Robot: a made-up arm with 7 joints. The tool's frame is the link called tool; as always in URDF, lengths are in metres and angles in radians. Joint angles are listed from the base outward.
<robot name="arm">
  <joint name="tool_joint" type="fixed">
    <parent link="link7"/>
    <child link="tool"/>
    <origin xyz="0.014 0.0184 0.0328" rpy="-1.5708 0 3.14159"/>
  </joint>
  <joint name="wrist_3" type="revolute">
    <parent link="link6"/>
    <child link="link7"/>
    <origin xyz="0.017 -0.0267 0.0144" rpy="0 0 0"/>
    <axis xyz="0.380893 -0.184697 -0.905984"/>
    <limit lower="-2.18" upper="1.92"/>
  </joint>
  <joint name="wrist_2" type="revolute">
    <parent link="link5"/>
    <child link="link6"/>
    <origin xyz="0.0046 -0.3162 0.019" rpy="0 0 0"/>
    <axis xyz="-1 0 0"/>
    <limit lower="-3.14" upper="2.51"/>
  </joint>
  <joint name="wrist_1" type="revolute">
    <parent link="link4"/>
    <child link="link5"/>
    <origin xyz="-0.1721 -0.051 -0.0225" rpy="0 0 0"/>
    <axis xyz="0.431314 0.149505 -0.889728"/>
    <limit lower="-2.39" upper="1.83"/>
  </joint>
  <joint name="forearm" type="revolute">
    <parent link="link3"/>
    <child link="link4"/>
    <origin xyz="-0.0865 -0.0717 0.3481" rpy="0 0 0"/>
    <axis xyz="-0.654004 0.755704 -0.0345"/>
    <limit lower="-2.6" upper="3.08"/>
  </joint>
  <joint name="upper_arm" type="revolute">
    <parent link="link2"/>
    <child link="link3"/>
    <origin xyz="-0.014 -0.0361 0.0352" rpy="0 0 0"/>
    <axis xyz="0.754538 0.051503 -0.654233"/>
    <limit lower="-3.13" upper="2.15"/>
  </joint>
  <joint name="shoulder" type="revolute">
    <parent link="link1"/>
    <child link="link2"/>
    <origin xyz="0.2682 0.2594 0.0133" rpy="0 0 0"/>
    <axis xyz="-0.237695 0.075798 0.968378"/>
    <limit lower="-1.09" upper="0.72"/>
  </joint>
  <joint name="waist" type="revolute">
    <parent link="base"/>
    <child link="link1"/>
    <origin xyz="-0.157 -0.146 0.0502" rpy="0 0 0"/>
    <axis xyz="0 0 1"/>
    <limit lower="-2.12" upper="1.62"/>
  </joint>
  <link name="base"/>
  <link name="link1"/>
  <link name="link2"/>
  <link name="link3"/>
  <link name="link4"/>
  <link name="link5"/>
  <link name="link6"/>
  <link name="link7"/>
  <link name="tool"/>
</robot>
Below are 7 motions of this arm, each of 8 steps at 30 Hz.
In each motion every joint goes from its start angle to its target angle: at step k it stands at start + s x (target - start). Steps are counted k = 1, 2, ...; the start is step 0. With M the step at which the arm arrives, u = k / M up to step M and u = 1 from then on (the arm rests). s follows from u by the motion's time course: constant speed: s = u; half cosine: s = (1 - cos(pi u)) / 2; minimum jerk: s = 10 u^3 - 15 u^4 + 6 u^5.
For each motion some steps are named. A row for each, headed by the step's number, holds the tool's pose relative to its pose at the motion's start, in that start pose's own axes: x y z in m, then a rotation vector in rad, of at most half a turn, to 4 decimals.
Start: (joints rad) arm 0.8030 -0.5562 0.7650 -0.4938 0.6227 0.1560 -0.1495
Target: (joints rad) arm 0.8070 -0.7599 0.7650 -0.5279 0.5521 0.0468 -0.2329
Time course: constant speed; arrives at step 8
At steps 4, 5, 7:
4: 0.0330 0.0318 0.0076 -0.0821 -0.0120 0.0818
5: 0.0410 0.0400 0.0090 -0.1015 -0.0152 0.1033
7: 0.0567 0.0567 0.0111 -0.1389 -0.0220 0.1474

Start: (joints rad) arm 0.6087 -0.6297 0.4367 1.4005 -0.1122 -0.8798 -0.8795
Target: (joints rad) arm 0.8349 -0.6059 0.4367 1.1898 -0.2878 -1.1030 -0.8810
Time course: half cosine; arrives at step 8
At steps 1, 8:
1: -0.0014 -0.0005 0.0022 0.0018 -0.0125 0.0033
8: -0.0483 -0.0185 0.0496 0.0156 -0.3425 0.0453

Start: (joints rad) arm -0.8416 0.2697 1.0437 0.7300 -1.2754 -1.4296 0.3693
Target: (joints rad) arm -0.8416 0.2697 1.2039 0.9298 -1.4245 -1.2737 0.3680
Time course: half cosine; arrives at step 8
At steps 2, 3, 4, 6, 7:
2: -0.0076 -0.0003 0.0031 0.0131 0.0024 -0.0218
3: -0.0162 -0.0004 0.0066 0.0276 0.0032 -0.0466
4: -0.0266 0.0001 0.0108 0.0445 0.0019 -0.0767
6: -0.0464 0.0023 0.0188 0.0753 -0.0074 -0.1341
7: -0.0526 0.0034 0.0212 0.0846 -0.0121 -0.1520

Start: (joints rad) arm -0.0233 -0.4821 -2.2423 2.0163 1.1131 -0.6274 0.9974
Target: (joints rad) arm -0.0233 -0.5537 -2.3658 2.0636 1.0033 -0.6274 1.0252
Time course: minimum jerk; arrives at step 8
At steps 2, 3, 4, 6, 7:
2: 0.0031 -0.0043 -0.0056 0.0029 -0.0120 0.0079
3: 0.0086 -0.0114 -0.0148 0.0078 -0.0317 0.0210
4: 0.0161 -0.0205 -0.0266 0.0144 -0.0573 0.0382
6: 0.0304 -0.0358 -0.0470 0.0262 -0.1017 0.0690
7: 0.0338 -0.0390 -0.0514 0.0288 -0.1113 0.0758

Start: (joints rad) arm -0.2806 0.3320 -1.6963 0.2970 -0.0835 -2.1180 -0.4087
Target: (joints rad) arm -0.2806 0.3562 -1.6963 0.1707 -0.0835 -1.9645 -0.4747
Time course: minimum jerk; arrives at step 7
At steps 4, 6, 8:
4: 0.0068 -0.0072 0.0191 0.0633 -0.1040 -0.0576
6: 0.0098 -0.0108 0.0299 0.0980 -0.1618 -0.0871
8: 0.0100 -0.0110 0.0307 0.1004 -0.1657 -0.0890

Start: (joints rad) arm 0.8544 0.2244 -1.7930 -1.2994 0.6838 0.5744 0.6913
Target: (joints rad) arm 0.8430 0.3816 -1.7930 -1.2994 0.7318 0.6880 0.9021
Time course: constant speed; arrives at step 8
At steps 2, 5, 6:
2: -0.0047 0.0012 0.0002 0.0010 0.0162 0.0129
5: -0.0117 0.0031 0.0003 0.0013 0.0395 0.0339
6: -0.0140 0.0037 0.0003 0.0009 0.0469 0.0413

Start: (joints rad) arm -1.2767 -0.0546 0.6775 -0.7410 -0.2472 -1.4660 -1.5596
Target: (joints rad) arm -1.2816 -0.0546 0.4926 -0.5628 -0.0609 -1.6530 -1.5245
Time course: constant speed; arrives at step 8
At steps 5, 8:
5: -0.0255 -0.0137 0.0140 -0.1074 0.1436 0.0480
8: -0.0450 -0.0223 0.0226 -0.1575 0.2306 0.0661

